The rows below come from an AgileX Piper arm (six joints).
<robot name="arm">
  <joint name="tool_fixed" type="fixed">
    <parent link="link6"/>
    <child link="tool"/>
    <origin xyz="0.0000 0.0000 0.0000"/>
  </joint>
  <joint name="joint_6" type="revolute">
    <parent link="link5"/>
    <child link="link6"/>
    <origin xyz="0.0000 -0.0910 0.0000" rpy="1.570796 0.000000 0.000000"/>
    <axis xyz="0 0 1"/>
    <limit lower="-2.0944" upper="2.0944"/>
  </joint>
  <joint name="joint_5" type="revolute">
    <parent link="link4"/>
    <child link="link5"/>
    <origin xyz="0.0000 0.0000 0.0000" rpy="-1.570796 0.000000 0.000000"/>
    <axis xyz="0 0 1"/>
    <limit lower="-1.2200" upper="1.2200"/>
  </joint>
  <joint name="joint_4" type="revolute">
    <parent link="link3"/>
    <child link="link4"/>
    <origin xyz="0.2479 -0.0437 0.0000" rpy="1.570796 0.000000 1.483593"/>
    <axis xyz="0 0 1"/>
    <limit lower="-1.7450" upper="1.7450"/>
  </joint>
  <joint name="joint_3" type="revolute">
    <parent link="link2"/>
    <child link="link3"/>
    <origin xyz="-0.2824 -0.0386 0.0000"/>
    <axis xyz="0 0 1"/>
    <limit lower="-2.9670" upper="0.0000"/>
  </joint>
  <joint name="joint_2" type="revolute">
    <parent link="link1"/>
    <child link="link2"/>
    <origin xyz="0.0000 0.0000 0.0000" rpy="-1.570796 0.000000 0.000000"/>
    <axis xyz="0 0 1"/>
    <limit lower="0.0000" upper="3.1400"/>
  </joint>
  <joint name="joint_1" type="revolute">
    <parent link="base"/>
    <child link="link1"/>
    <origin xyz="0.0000 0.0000 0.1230"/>
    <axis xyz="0 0 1"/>
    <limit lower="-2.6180" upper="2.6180"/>
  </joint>
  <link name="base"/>
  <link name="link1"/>
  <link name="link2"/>
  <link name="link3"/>
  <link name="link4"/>
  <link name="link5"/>
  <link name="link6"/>
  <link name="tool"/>
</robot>
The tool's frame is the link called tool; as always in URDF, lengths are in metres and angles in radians.
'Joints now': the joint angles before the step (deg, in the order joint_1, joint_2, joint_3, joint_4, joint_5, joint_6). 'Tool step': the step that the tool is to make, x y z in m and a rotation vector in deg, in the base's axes. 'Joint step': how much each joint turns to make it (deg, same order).
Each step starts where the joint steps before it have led.
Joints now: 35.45 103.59 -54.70 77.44 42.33 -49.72
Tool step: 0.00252 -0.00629 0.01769 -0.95 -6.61 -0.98
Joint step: -0.25 -3.62 0.00 -2.55 -3.81 -0.49
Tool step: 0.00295 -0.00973 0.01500 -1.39 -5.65 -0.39
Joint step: -0.99 -3.15 0.00 -3.76 -2.37 -0.02
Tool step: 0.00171 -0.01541 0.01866 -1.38 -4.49 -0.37
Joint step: -2.01 -3.93 0.00 -5.47 -0.34 1.94
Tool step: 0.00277 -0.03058 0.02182 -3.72 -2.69 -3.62
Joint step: -4.28 -5.39 0.00 -11.29 0.95 8.70
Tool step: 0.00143 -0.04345 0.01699 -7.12 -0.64 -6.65
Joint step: -6.15 -5.46 0.00 -16.03 3.05 12.89
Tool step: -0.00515 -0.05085 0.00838 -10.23 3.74 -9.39
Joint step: -7.09 -4.46 0.00 -17.82 7.28 14.48
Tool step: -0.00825 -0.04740 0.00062 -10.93 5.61 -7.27
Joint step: -7.02 -2.09 -0.01 -13.39 8.69 6.75
